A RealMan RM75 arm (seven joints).
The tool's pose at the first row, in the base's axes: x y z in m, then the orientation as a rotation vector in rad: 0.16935 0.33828 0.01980 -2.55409 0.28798 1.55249
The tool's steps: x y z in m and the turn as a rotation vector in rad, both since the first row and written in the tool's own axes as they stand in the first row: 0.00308 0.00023 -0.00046 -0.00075 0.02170 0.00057; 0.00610 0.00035 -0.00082 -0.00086 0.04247 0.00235; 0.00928 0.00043 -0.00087 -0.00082 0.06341 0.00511; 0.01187 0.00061 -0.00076 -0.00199 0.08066 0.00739; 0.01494 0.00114 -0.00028 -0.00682 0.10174 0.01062; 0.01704 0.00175 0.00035 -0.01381 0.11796 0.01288; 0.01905 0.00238 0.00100 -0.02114 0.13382 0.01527; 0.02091 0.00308 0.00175 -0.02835 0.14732 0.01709
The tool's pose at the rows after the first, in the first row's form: 0.17108 0.33768 0.01727 -2.57310 0.29064 1.52623; 0.17272 0.33721 0.01475 -2.59091 0.29521 1.50099; 0.17417 0.33683 0.01194 -2.60875 0.30119 1.47557; 0.17520 0.33644 0.00959 -2.62420 0.30527 1.45510; 0.17604 0.33575 0.00663 -2.64563 0.30844 1.43175; 0.17630 0.33511 0.00446 -2.66448 0.30826 1.41517; 0.17650 0.33445 0.00237 -2.68326 0.30795 1.39908; 0.17652 0.33377 0.00036 -2.69988 0.30670 1.38564
